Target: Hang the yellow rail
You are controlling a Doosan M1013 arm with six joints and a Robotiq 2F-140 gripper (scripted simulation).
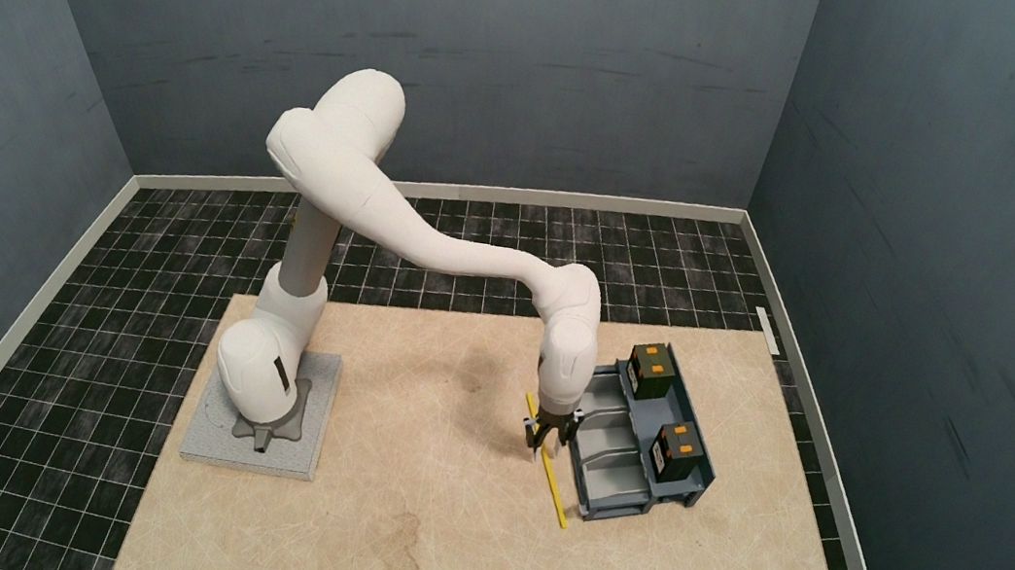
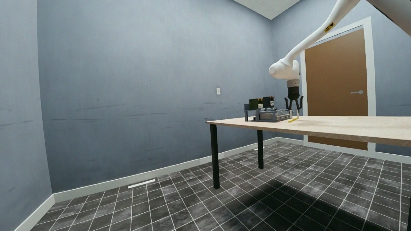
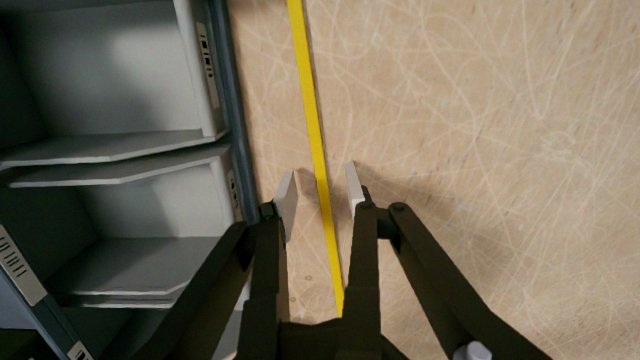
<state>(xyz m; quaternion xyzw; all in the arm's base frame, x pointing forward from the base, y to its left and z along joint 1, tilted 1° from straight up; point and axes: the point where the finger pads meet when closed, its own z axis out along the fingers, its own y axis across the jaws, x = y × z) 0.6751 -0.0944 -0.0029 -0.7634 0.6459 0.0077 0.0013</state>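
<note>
Now: the yellow rail 40 mm below my hand.
</note>
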